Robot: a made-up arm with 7 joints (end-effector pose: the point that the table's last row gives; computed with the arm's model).
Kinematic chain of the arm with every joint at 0, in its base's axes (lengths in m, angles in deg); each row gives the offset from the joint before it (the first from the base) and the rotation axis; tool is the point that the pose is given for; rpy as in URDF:
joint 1: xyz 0 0 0.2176 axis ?
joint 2: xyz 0 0 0 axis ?
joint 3: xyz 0 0 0.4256 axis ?
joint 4: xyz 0.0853 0 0 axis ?
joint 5: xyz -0.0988 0 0.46 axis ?
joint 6: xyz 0 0 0 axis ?
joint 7: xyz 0.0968 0 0 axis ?
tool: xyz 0 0 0 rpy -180 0 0
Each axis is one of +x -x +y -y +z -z.
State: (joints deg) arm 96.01 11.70 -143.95 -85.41 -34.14 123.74 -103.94
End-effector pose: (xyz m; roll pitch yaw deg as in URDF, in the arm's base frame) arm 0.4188 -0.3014 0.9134 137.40 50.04 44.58
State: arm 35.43 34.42 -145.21 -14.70 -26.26 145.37 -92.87
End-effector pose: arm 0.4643 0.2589 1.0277 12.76 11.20 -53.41
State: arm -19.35 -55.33 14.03 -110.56 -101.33 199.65 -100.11
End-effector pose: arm 0.0534 0.2052 0.8096 -58.39 40.92 -52.29
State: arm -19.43 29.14 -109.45 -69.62 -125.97 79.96 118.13
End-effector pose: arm -0.0120 -0.5589 0.9456 -43.32 -1.55 6.32
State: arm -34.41 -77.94 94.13 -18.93 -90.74 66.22 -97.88
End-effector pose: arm -0.6864 0.6783 0.4478 32.86 11.34 30.99
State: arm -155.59 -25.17 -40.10 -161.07 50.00 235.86 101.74
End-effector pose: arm -0.2490 0.1589 0.4144 -115.53 50.35 19.73
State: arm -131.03 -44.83 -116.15 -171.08 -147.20 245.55 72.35
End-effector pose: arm -0.0825 0.2032 0.2154 -78.03 -42.51 154.92
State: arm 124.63 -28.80 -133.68 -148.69 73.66 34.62 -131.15
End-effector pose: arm 0.4155 0.0235 0.1273 -2.76 -22.77 -43.64
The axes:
joint 1: +z
joint 2: +y
joint 3: +z
joint 4: -y
joint 5: +z
joint 6: -y
joint 7: -z

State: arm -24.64 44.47 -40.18 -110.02 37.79 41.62 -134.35
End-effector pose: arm 0.3485 -0.5429 0.0841 -80.99 -40.61 -2.95
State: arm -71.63 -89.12 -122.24 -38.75 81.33 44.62 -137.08
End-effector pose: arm -0.5948 0.7451 0.1039 38.87 -7.85 22.27
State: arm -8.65 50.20 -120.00 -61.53 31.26 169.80 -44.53
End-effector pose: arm 0.4059 -0.4036 0.9308 57.51 -16.88 2.44
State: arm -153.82 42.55 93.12 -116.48 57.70 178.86 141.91
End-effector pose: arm 0.0026 -0.6333 0.4442 108.58 23.92 55.79
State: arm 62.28 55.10 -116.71 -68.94 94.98 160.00 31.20
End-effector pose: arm 0.5489 0.1474 0.8665 -71.48 -28.64 -111.69
